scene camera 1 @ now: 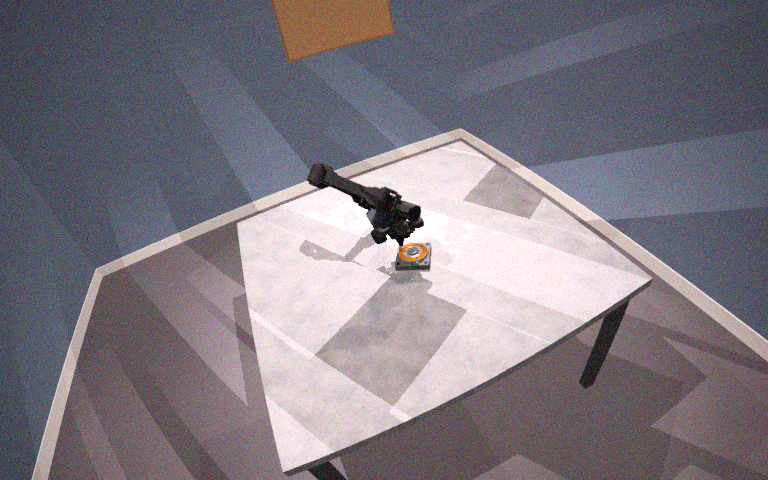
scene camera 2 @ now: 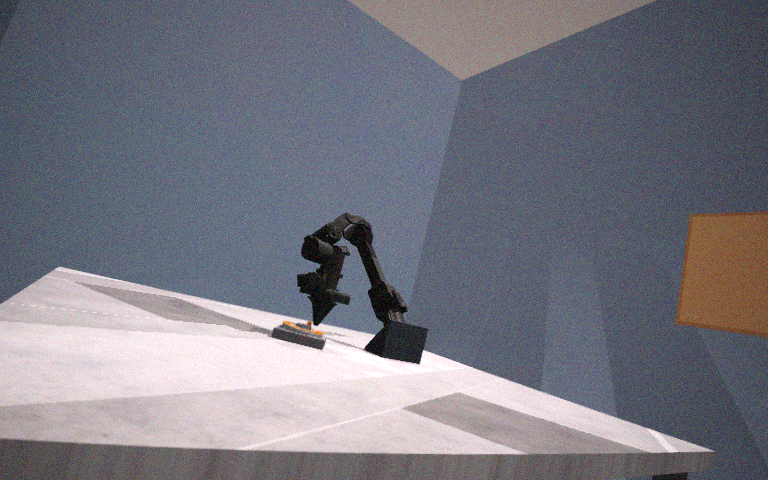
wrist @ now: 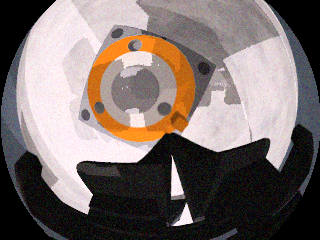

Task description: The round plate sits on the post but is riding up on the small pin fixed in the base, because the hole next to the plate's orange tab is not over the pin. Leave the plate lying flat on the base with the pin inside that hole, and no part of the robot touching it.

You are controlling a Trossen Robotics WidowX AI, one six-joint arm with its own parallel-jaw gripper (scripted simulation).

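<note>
I see my gripper (scene camera 2: 315,325), shut and holding nothing. The same gripper (scene camera 1: 401,246) is visible to me there too. In the wrist view I find my gripper (wrist: 169,137) once more, together with a grey square base (wrist: 135,89).
</note>
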